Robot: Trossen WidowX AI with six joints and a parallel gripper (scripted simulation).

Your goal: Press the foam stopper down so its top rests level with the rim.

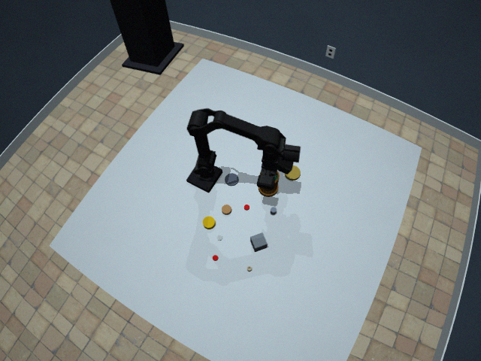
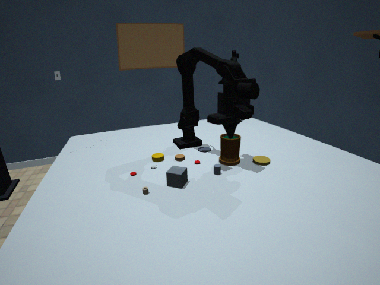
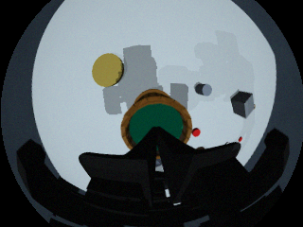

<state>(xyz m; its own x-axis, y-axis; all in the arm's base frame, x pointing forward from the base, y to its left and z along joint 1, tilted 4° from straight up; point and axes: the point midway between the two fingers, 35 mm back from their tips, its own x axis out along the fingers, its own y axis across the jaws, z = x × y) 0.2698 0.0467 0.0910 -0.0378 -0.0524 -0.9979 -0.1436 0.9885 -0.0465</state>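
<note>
Now: the green foam stopper 50 mm below my hand. The rest, counted from my hand: small grey cylinder (60 mm ahead, 100 mm to the right, 110 mm below); red button (50 mm behind, 120 mm to the right, 130 mm below); olive disc (70 mm ahead, 100 mm to the left, 120 mm below).
</note>
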